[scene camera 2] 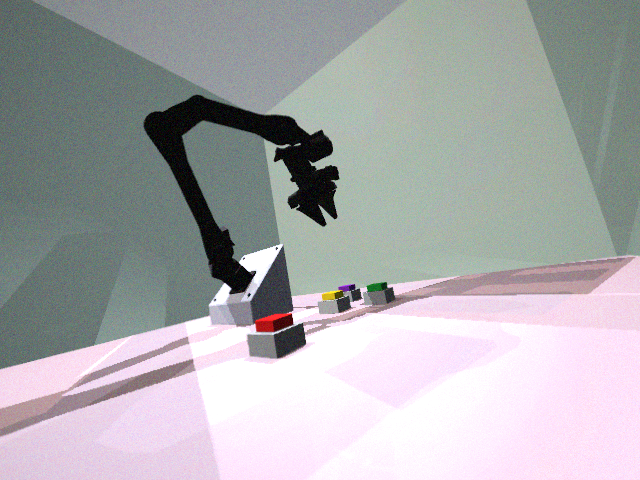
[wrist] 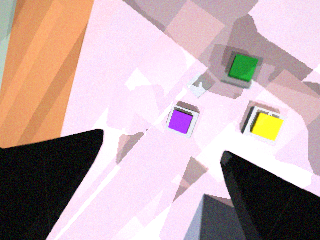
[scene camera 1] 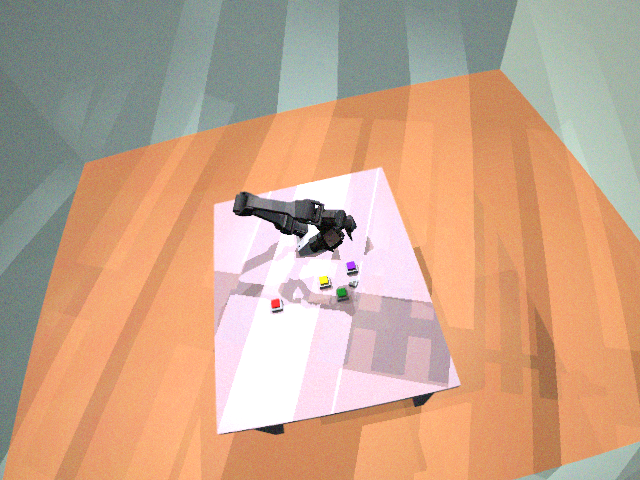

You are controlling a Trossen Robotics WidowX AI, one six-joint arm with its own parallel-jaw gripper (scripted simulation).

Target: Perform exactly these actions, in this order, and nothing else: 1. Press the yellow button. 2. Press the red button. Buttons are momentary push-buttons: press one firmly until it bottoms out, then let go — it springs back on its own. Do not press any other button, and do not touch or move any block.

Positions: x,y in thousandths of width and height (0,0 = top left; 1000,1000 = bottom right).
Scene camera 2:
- gripper: 516,464
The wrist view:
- gripper: 511,610
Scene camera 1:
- gripper: 535,511
